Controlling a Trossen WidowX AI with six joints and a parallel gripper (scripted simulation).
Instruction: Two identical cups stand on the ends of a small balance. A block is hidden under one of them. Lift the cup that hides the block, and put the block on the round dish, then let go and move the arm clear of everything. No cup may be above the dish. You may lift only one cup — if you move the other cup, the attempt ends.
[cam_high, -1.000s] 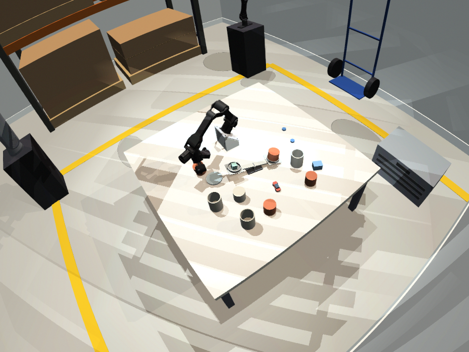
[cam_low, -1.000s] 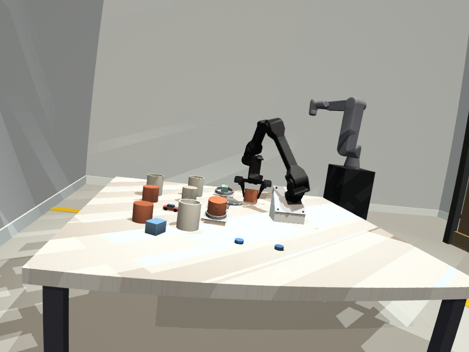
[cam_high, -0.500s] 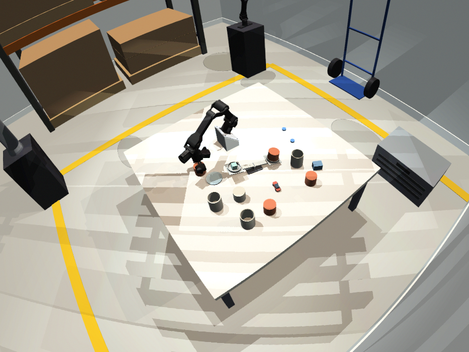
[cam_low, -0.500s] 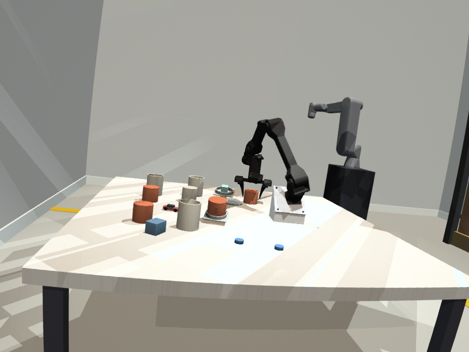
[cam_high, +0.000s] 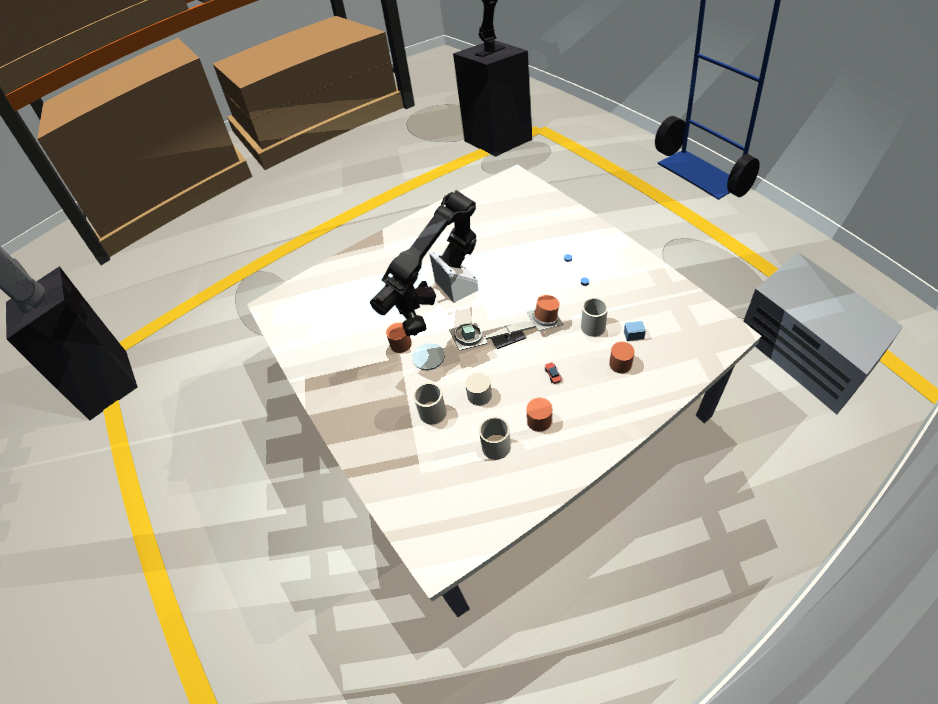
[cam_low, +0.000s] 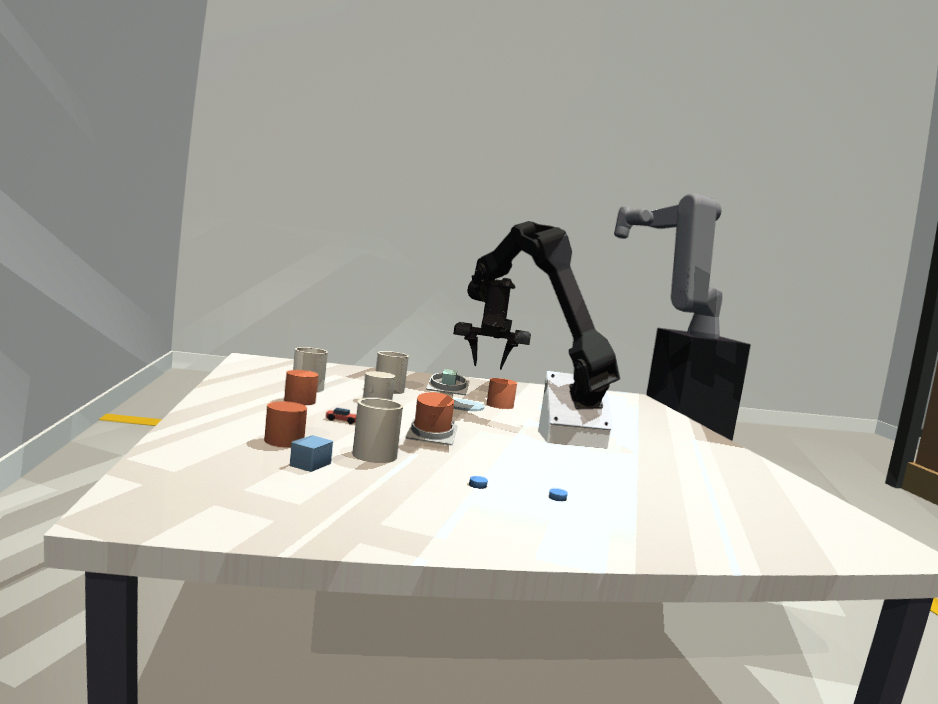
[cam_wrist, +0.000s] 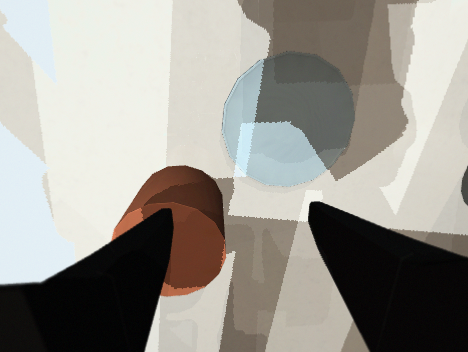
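My gripper tip is now 12 cm short of the pale green block, 12 cm to the right of it and 1 cm above it. The rest, counted from my gripper tip: round pale blue dish: 5 cm ahead, 10 cm below; then cream cylinder: 28 cm ahead, 5 cm to the left, 6 cm below; then balance: 16 cm ahead, 23 cm to the left, 6 cm below.
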